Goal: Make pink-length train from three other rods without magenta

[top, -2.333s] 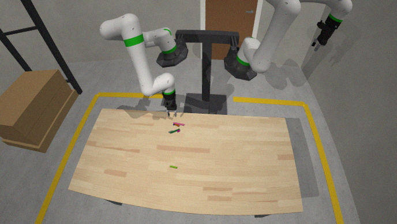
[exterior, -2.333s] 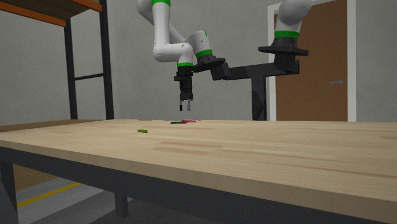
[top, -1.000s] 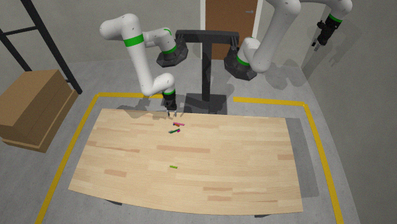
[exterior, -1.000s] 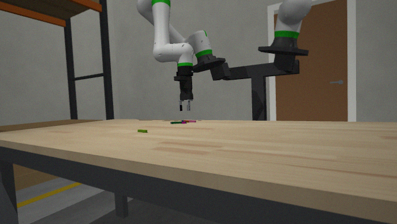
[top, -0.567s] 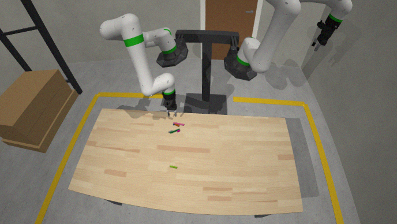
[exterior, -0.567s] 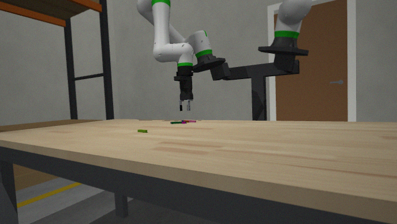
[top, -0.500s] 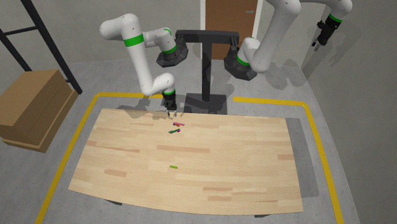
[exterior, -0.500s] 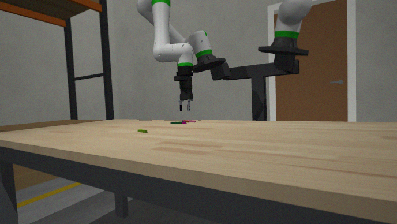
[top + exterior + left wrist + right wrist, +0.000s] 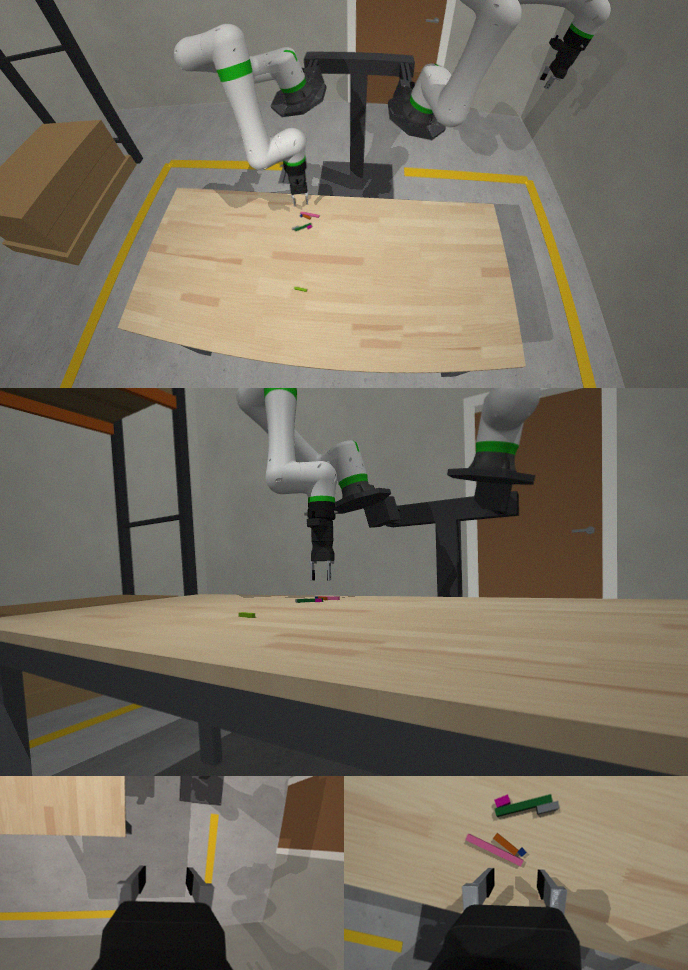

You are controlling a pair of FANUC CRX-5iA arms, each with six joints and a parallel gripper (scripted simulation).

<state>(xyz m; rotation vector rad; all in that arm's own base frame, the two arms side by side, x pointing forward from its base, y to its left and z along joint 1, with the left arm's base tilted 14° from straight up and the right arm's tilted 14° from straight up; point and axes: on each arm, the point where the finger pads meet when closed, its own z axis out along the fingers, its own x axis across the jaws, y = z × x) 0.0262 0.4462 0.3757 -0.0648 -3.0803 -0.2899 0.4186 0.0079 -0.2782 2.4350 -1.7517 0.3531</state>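
Now: right hand 30 mm short of the orange rod, 30 mm to the right of it and 70 mm above it. From my right hand the other things lie so: green rod 80 mm ahead, 30 mm to the left, 70 mm below; then pink rod 10 mm ahead, 40 mm to the left, 70 mm below; then blue rod 30 mm ahead, 70 mm below.
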